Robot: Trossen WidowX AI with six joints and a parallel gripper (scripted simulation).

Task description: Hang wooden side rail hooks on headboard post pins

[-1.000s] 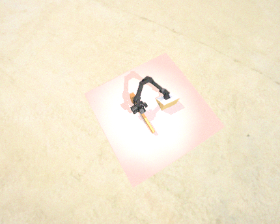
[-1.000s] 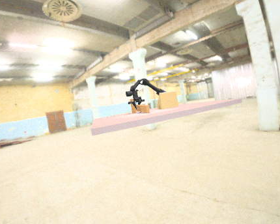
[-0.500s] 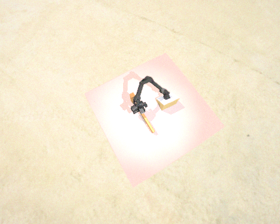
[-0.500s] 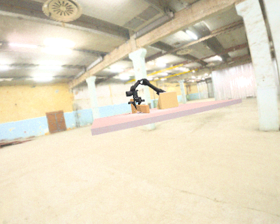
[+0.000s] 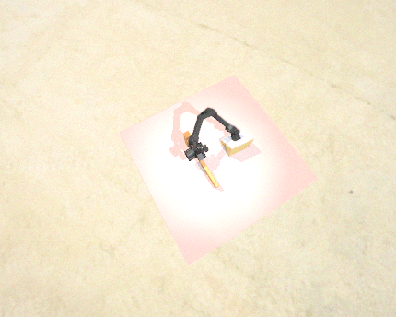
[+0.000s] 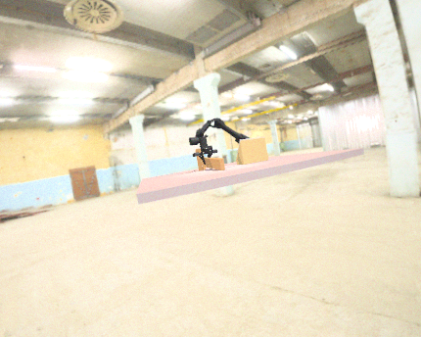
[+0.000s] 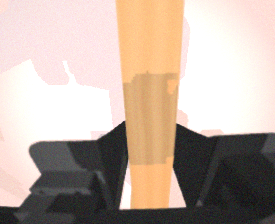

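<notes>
Right now my gripper tip is 160 mm to the left of the headboard post, 40 mm below it and 20 mm short of it.
</notes>
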